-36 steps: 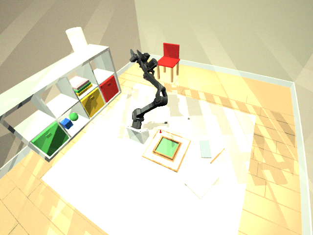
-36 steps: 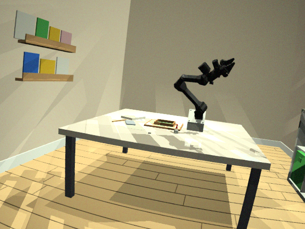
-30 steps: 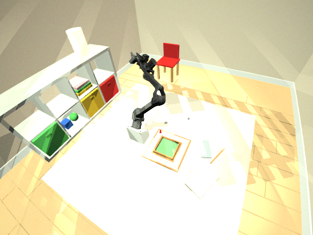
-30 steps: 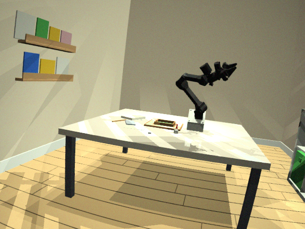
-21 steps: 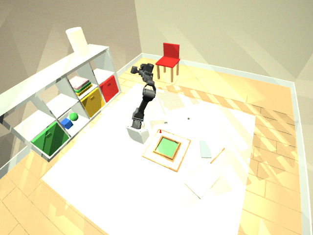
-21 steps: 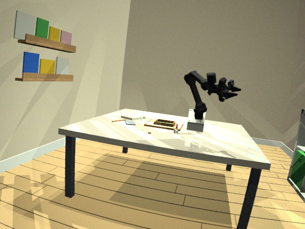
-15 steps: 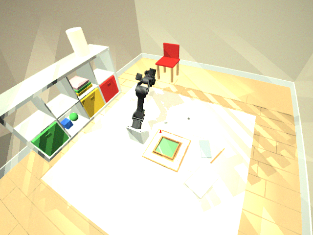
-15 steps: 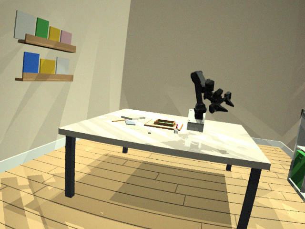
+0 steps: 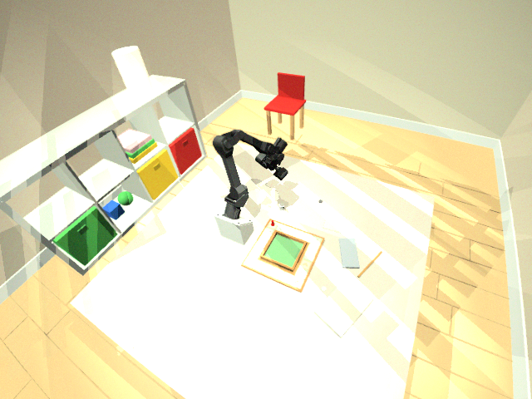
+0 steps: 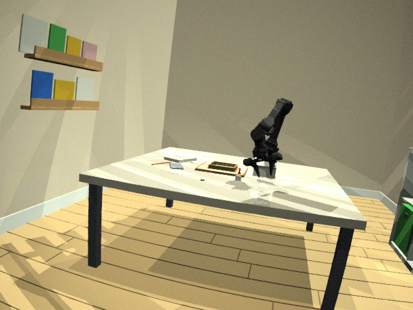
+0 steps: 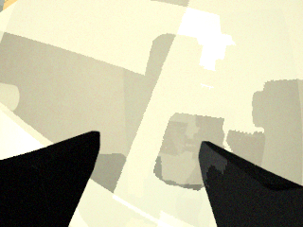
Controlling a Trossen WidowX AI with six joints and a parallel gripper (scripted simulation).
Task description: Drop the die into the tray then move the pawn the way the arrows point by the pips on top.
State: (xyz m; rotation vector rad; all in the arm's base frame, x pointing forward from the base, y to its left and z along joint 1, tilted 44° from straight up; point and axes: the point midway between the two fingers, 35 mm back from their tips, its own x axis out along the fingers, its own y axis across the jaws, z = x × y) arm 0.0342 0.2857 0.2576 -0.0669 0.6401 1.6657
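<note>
The white die lies 17 cm to the right of my gripper tip, 13 cm ahead of it and 6 cm below it. Also, from my gripper tip: dice tray (42 cm to the right, 24 cm ahead, 7 cm below); then red pawn (30 cm to the right, 14 cm ahead, 5 cm below).
</note>
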